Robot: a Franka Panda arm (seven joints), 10 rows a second.
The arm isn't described. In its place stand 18 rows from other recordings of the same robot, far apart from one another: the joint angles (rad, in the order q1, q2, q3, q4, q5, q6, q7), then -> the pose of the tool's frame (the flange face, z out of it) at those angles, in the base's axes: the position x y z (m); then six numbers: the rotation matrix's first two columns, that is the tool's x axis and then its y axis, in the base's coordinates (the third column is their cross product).
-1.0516, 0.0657, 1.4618, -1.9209, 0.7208, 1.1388, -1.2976 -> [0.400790, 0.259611, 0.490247, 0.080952, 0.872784, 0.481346, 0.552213, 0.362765, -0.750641]
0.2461, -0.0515, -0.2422, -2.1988, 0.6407, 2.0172, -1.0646 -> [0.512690, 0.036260, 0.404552, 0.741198, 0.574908, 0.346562, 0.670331, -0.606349, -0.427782]
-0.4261, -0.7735, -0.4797, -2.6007, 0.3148, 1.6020, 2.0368 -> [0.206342, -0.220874, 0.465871, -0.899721, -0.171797, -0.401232, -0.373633, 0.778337, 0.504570]
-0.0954, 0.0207, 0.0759, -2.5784, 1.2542, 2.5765, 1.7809 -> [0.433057, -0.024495, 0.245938, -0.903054, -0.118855, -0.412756, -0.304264, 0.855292, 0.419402]
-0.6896, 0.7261, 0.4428, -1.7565, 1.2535, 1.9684, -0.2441 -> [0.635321, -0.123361, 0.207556, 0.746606, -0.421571, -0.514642, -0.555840, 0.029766, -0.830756]
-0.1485, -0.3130, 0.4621, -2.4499, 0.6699, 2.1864, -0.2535 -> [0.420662, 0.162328, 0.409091, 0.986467, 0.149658, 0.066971, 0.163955, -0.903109, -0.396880]
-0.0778, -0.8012, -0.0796, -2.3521, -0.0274, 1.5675, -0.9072 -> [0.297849, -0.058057, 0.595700, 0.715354, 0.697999, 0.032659, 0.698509, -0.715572, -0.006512]
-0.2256, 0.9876, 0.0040, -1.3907, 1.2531, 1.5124, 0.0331 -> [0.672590, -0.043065, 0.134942, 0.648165, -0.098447, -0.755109, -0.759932, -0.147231, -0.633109]
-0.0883, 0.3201, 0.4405, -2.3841, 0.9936, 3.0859, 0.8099 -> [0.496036, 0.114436, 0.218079, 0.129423, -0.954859, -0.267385, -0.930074, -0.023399, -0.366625]
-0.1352, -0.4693, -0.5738, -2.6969, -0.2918, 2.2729, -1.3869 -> [0.293706, -0.242849, 0.353163, 0.605301, 0.795553, 0.026590, 0.795831, -0.605519, 0.000183]
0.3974, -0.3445, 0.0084, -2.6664, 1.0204, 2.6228, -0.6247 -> [0.390166, 0.145855, 0.372333, 0.929557, 0.079500, 0.360004, 0.266340, -0.819993, -0.506630]
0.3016, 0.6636, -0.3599, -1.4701, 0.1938, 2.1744, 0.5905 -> [0.721862, 0.013221, 0.315036, 0.778095, -0.620247, 0.099308, -0.622893, -0.782288, -0.005460]
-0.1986, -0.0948, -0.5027, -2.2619, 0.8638, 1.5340, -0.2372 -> [0.393576, -0.225538, 0.400168, 0.806229, -0.418045, -0.418609, -0.557908, -0.301861, -0.773058]
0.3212, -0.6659, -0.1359, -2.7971, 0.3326, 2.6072, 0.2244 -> [0.360925, 0.062165, 0.439861, 0.895277, -0.328538, 0.300903, -0.179311, -0.884015, -0.431700]
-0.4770, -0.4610, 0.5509, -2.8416, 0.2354, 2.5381, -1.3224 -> [0.361108, 0.003127, 0.318587, 0.389503, 0.919816, -0.047173, 0.914281, -0.379957, 0.140436]
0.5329, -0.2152, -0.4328, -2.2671, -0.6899, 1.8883, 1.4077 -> [0.474493, -0.005130, 0.436158, 0.536604, -0.717597, 0.443972, -0.843610, -0.444079, 0.301854]
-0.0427, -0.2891, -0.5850, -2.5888, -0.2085, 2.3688, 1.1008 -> [0.347709, -0.247399, 0.344546, 0.006691, -0.999939, 0.008821, -0.999364, -0.006996, -0.034967]
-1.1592, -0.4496, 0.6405, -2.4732, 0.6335, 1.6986, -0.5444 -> [0.364139, -0.142405, 0.398713, 0.955472, -0.233753, -0.180093, -0.290779, -0.849708, -0.439823]
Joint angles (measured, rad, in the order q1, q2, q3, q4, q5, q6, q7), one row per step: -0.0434 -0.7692 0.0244 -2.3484 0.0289 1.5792 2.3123; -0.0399 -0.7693 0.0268 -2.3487 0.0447 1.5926 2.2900; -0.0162 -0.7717 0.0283 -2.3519 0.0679 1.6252 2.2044; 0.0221 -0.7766 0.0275 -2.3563 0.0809 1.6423 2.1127; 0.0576 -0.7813 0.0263 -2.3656 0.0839 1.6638 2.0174; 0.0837 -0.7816 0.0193 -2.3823 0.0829 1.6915 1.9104; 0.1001 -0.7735 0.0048 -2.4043 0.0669 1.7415 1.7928; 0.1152 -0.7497 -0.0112 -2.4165 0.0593 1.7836 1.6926; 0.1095 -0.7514 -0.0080 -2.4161 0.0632 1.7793 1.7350; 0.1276 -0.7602 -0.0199 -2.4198 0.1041 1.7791 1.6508; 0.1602 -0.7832 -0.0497 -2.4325 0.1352 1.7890 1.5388
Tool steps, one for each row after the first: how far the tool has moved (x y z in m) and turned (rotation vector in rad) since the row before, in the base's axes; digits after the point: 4 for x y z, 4 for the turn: 0.0014 0.0037 0.0011 0.0137 -0.0139 0.0271; 0.0025 0.0103 0.0023 0.0193 -0.0351 0.1088; -0.0004 0.0130 0.0011 0.0090 -0.0224 0.1280; -0.0004 0.0109 -0.0009 -0.0017 -0.0230 0.1279; 0.0015 0.0052 -0.0052 -0.0036 -0.0189 0.1254; 0.0063 -0.0019 -0.0084 -0.0149 -0.0292 0.1200; 0.0095 -0.0015 -0.0096 -0.0068 -0.0132 0.1007; -0.0008 -0.0003 0.0004 0.0061 0.0057 -0.0455; -0.0028 0.0044 0.0014 0.0402 -0.0082 0.0890; -0.0052 0.0006 0.0026 0.0416 -0.0305 0.1175
